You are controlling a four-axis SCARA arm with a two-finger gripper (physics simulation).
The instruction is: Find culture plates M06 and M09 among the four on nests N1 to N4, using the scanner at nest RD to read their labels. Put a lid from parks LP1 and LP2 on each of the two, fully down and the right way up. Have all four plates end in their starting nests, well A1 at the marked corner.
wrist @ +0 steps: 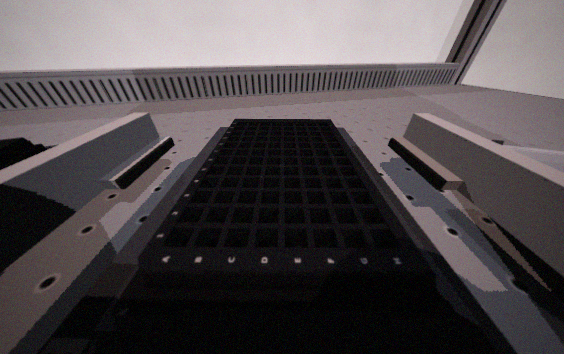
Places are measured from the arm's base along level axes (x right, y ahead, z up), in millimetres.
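Pixels of known places: gripper, fingertip midpoint: [281, 129].
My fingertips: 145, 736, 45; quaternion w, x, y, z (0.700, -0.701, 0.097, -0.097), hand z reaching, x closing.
Observation:
For each thing: its middle in the pictures, then the offset to it from my fingertips, as dx, dy, dz. "*": a spot on its surface instead. Level surfaces: height alone.
- black culture plate at the middle of its body: [282, 166] -6, -22, -13
- dark nest at a spot on its surface: [205, 150] * -52, +24, -20
- perforated deck at its surface level: dz -32
- slotted rail at a spot on its surface: [240, 84] * -6, +268, -13
- dark object at a spot on its surface: [20, 147] * -161, +39, -10
- pale flat object at a spot on its surface: [537, 156] * +157, -53, -14
A black culture plate [272, 200] without a lid lies in a dark nest [205, 150] in the middle of the wrist view. The letters A to H run along its near edge, with A at the left. Its label and the nest's sign cannot be seen. My gripper [281, 129] is open, with one finger on each side of the plate and a gap between each finger pad and the plate. The near end of the plate and nest is in deep shadow.
A perforated deck [190, 112] lies around the nest, with a slotted rail [240, 84] along its far edge. A dark object [20, 147] shows at the left edge, and part of a pale flat object [537, 156] shows beyond the right finger.

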